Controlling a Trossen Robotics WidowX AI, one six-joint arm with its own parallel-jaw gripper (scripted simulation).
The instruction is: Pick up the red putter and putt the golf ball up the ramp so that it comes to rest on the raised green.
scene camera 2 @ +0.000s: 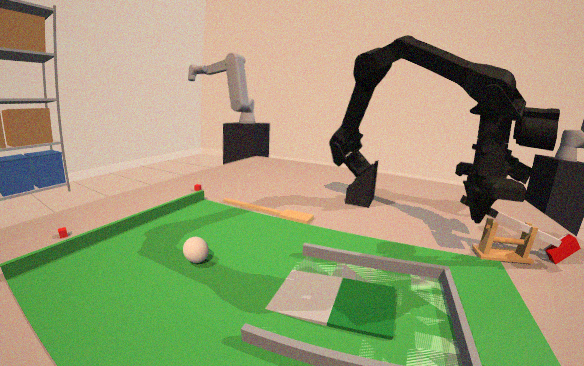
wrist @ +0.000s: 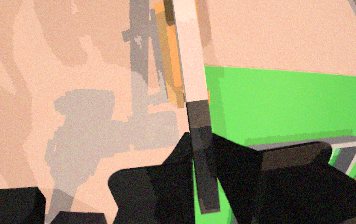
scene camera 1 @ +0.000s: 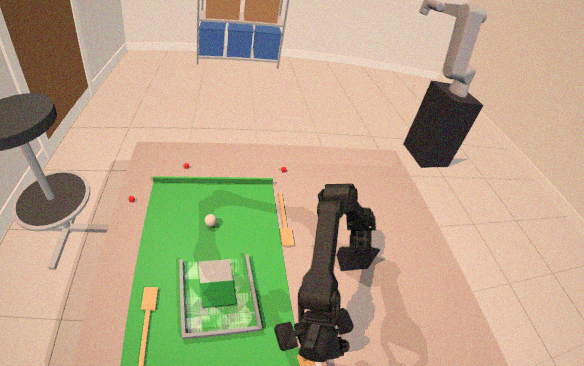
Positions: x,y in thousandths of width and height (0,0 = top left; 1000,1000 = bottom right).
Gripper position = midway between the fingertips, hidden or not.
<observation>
In view: my gripper (scene camera 2: 814,605), a green wall (scene camera 1: 268,490) and a wooden stand (scene camera 2: 830,684).
My gripper shows as well in the wrist view (wrist: 549,605) and in scene camera 1 (scene camera 1: 527,928).
</observation>
